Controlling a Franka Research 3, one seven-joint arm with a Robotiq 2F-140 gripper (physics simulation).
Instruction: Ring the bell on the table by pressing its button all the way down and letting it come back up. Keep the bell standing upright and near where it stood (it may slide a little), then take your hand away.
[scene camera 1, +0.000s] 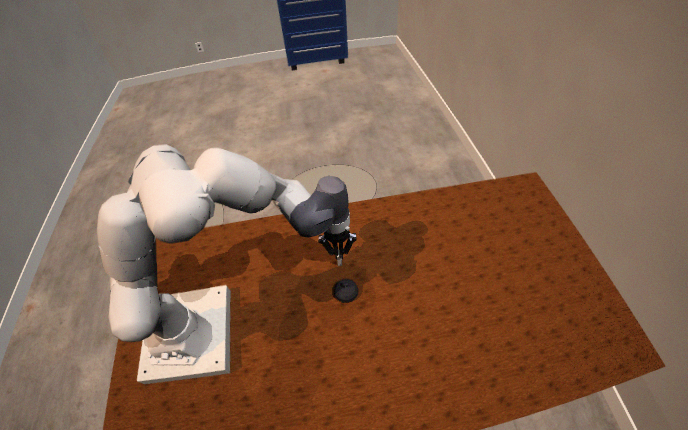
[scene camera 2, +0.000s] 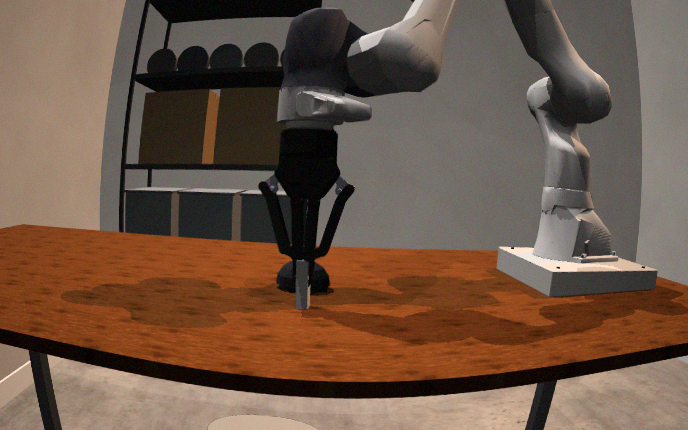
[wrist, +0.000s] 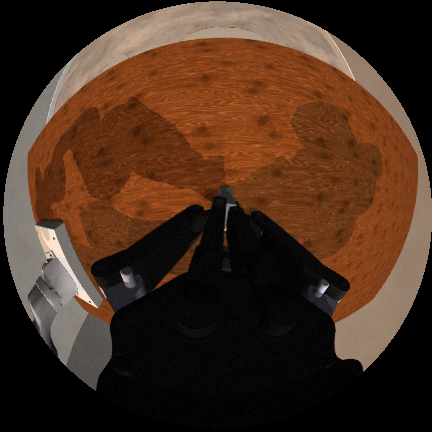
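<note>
The bell (scene camera 1: 346, 290) (scene camera 2: 318, 277) is a dark, low dome and stands upright on the wooden table (scene camera 1: 482, 283) (scene camera 2: 152, 349) (wrist: 240, 100). My gripper (scene camera 1: 339, 262) (scene camera 2: 302, 306) (wrist: 223, 196) is shut with nothing between its fingers and points down. Its tips are beside the bell, on the side toward scene camera 2, low over the table. In the scene camera 2 view the fingers stand in front of the bell and hide its middle and its button. In scene camera 1 a small gap shows between the tips and the bell. The bell does not show in the wrist view.
The arm's white base plate (scene camera 1: 220, 329) (scene camera 2: 603, 282) (wrist: 70, 260) is on the table, to the left in the scene camera 1 view. A blue drawer cabinet (scene camera 1: 317, 40) stands on the floor by the wall. A shelf rack (scene camera 2: 202, 166) with boxes stands behind the table in scene camera 2.
</note>
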